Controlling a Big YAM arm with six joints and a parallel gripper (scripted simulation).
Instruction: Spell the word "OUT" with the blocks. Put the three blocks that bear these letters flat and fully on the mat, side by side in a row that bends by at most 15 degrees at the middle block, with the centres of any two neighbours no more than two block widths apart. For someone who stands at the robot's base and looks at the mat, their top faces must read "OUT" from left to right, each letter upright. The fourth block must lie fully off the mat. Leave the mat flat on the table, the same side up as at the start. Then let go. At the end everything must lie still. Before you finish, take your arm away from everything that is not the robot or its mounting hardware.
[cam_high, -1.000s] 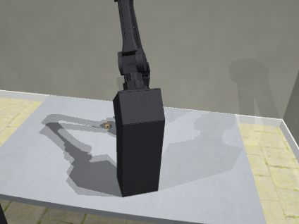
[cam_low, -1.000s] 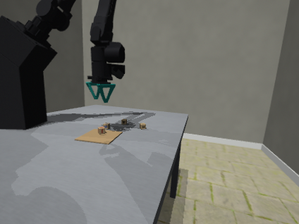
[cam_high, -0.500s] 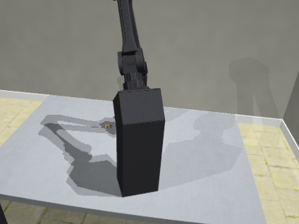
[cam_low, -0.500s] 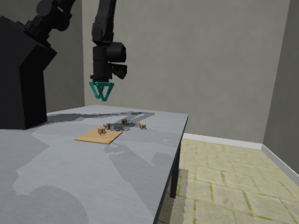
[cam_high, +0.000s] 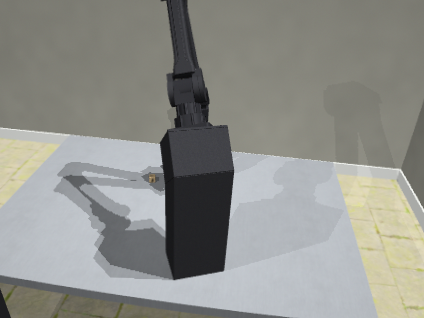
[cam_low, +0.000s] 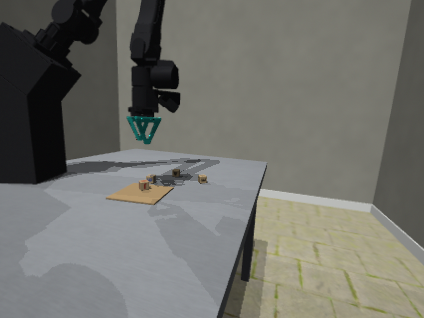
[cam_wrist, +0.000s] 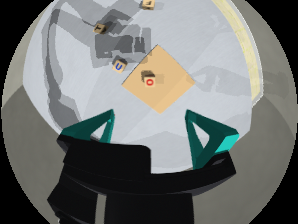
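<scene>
My gripper is now 15 cm above the tan mat, 2 cm to the left of it and 2 cm short of it.
</scene>
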